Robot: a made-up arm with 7 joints. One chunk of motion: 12 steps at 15 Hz.
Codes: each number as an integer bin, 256 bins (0 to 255) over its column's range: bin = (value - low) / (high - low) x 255, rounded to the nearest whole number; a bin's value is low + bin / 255 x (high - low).
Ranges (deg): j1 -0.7..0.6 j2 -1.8..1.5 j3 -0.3..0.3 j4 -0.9..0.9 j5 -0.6..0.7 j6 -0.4..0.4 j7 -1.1..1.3
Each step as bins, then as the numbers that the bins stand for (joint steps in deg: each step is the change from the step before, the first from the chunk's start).
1 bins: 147 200 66 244 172 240 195
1 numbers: 0.049 0.788 -0.145 0.822 0.277 0.353 0.735
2 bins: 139 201 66 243 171 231 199
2 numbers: 0.009 0.801 -0.145 0.815 0.272 0.325 0.773
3 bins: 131 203 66 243 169 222 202
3 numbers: -0.032 0.827 -0.145 0.815 0.262 0.296 0.801
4 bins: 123 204 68 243 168 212 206
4 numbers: -0.073 0.840 -0.140 0.815 0.256 0.265 0.839
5 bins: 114 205 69 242 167 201 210
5 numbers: -0.119 0.853 -0.138 0.808 0.251 0.231 0.876
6 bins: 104 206 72 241 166 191 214
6 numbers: -0.170 0.866 -0.131 0.801 0.246 0.199 0.914
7 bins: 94 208 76 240 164 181 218
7 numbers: -0.221 0.892 -0.121 0.794 0.236 0.168 0.952
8 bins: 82 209 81 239 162 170 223
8 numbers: -0.282 0.905 -0.109 0.787 0.226 0.133 0.999
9 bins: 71 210 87 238 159 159 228
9 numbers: -0.338 0.918 -0.095 0.780 0.211 0.099 1.046
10 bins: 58 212 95 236 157 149 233
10 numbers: -0.404 0.944 -0.076 0.766 0.200 0.067 1.093
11 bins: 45 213 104 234 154 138 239
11 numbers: -0.471 0.956 -0.055 0.752 0.185 0.033 1.149
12 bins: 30 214 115 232 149 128 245
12 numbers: -0.547 0.969 -0.029 0.738 0.160 0.002 1.206
